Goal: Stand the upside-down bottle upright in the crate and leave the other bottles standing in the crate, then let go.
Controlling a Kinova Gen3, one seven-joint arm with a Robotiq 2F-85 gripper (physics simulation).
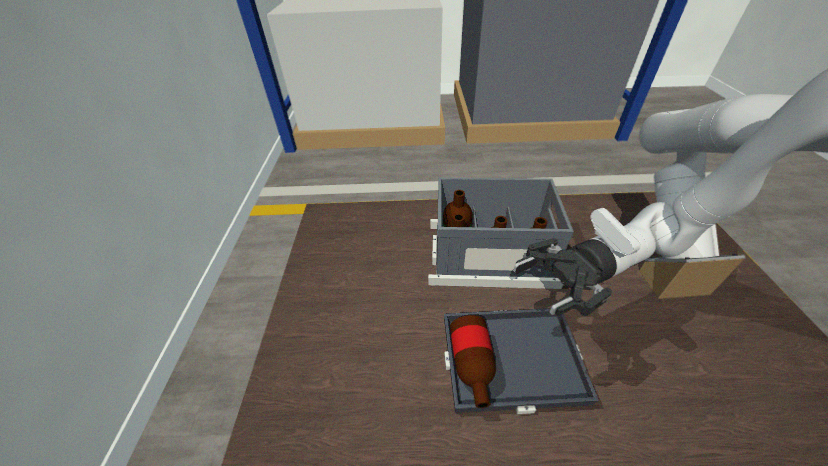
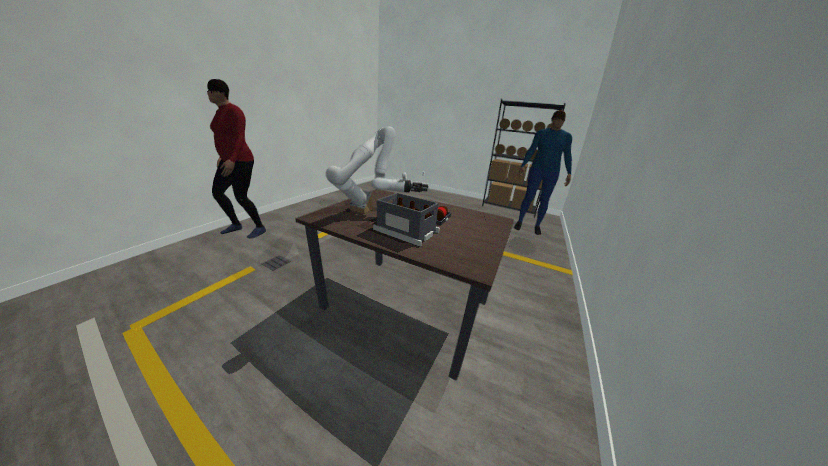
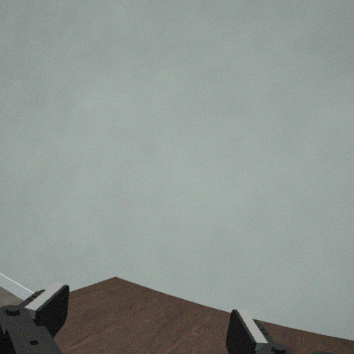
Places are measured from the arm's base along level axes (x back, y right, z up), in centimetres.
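Pixels of known places: gripper, between the fingertips: (image 1: 532, 288) (image 2: 428, 188) (image 3: 147, 315); arm's base, origin of its link: (image 1: 687, 257) (image 2: 360, 199).
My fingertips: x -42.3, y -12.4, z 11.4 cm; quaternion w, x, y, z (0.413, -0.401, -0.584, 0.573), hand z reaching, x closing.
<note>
Ahead of a thing's pixels: the offset from my fingertips to its top centre. "spot": to the spot under its first point. Level surfaces: height alone.
A brown bottle with a red label {dx -9.1, dy -4.2, dz -11.7 cm} (image 1: 471, 339) (image 2: 442, 211) lies on its side in the shallow grey tray {spot: dx +4.3, dy -3.2, dz -19.0 cm} (image 1: 538, 358), along its left side, neck towards the front. The grey crate {dx +2.0, dy +25.6, dz -2.0 cm} (image 1: 449, 254) (image 2: 417, 224) holds several brown bottles; one bottle {dx -5.9, dy +31.6, dz -3.3 cm} (image 1: 458, 211) at the back left shows its neck and shoulder, and the necks of a middle bottle {dx +1.2, dy +21.0, dz -3.3 cm} (image 1: 500, 221) and a right bottle {dx +9.5, dy +19.5, dz -3.3 cm} (image 1: 540, 222) show over the front wall, their lower parts hidden. My gripper (image 1: 535, 289) (image 2: 427, 186) (image 3: 147, 315) is open and empty, raised and pointing sideways, away from the lying bottle.
An open cardboard box (image 1: 689, 277) stands under the arm at the right. White strips {spot: dx -0.3, dy +15.4, dz -17.4 cm} (image 1: 492, 281) edge the crate's base. The wooden table {dz -19.6 cm} (image 1: 347, 347) (image 2: 475, 231) bears all this. A person in red (image 2: 228, 130) and one in blue (image 2: 550, 150) stand away from the table.
</note>
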